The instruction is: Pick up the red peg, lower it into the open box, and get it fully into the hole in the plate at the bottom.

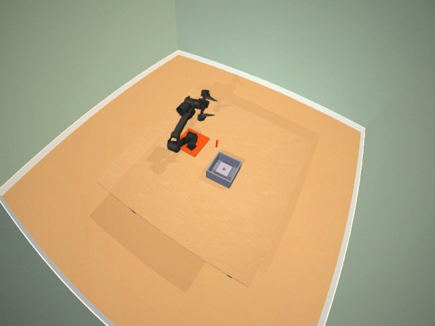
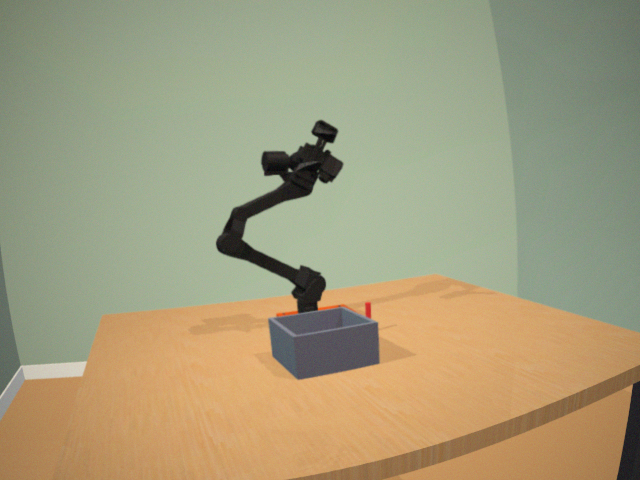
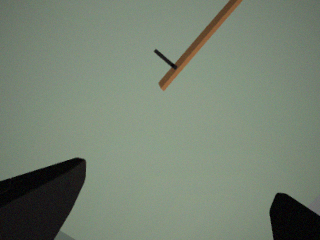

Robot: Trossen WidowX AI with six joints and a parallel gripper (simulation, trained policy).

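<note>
Right now my gripper tip is 440 mm above the red peg, 80 mm to the right of it and 30 mm past it. From my gripper tip the other things lie so: grey box 450 mm below, 160 mm ahead, 70 mm to the right; light grey plate 430 mm below, 160 mm ahead, 70 mm to the right.
</note>
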